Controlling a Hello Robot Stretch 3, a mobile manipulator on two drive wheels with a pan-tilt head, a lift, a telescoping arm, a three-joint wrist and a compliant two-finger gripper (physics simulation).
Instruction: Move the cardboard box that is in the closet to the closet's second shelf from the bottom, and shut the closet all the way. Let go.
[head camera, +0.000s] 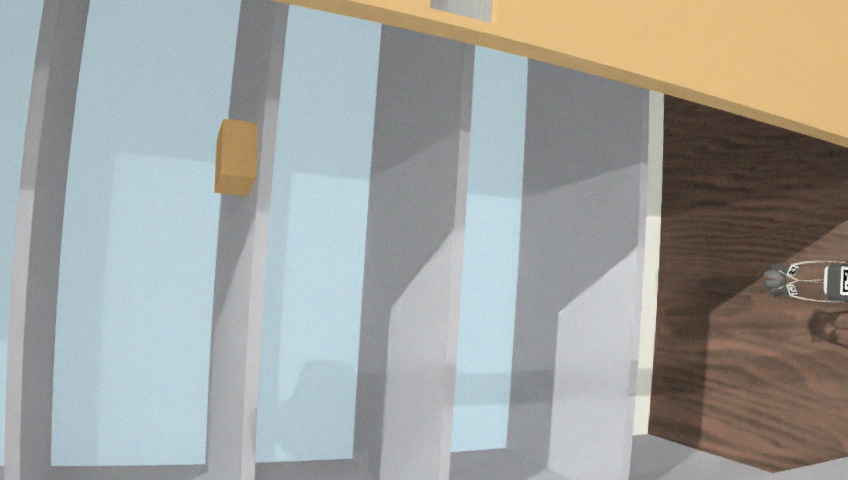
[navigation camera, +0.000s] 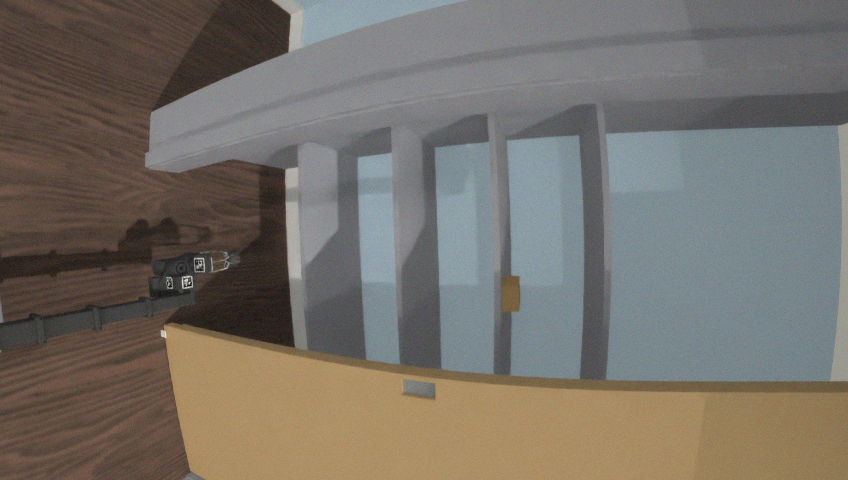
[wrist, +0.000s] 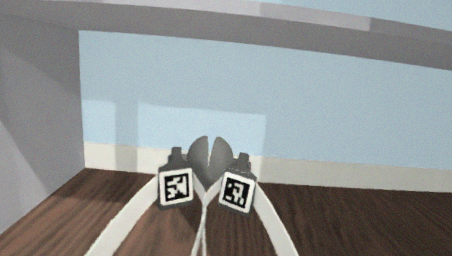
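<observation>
A cardboard box (head camera: 236, 150) is visible, but in the wrist view the box is out of frame. The grey closet frame can be seen in the head camera view (head camera: 579, 294) and in the navigation camera view (navigation camera: 406, 85), and a tan closet door appears in those views too (navigation camera: 240, 401) (head camera: 778, 69). The gripper (navigation camera: 239, 258) is visible in the wrist view as well (wrist: 211, 155).
</observation>
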